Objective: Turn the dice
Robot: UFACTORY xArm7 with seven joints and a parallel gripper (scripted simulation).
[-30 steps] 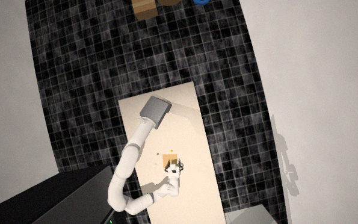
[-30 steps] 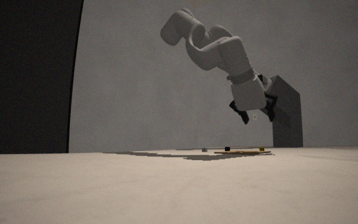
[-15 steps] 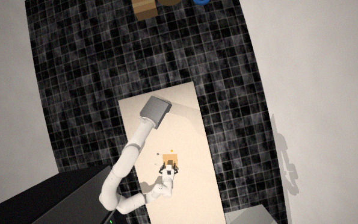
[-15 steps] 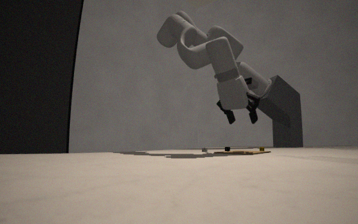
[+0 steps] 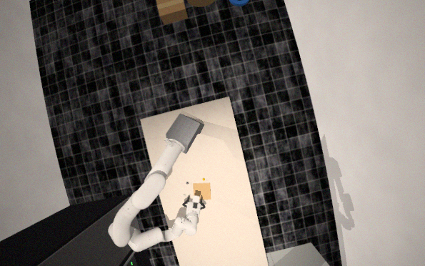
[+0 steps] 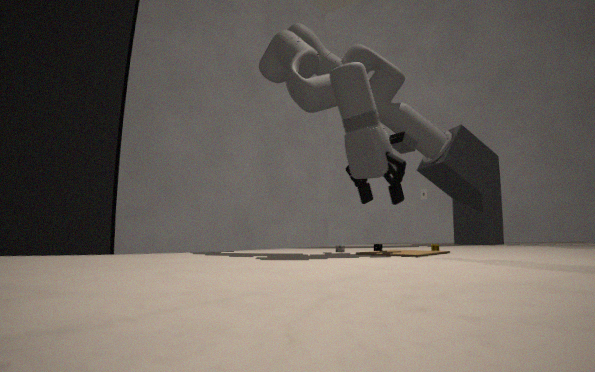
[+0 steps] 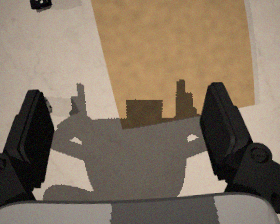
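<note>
Now: the pale die 4 cm behind my hand, 10 cm to the right of it and 11 cm below it. Round my hand: tan mat 1 cm ahead, 4 cm to the left, 12 cm below; then yellow die 7 cm behind, 12 cm to the left, 11 cm below; then black die 11 cm behind, 1 cm to the right, 11 cm below.
</note>
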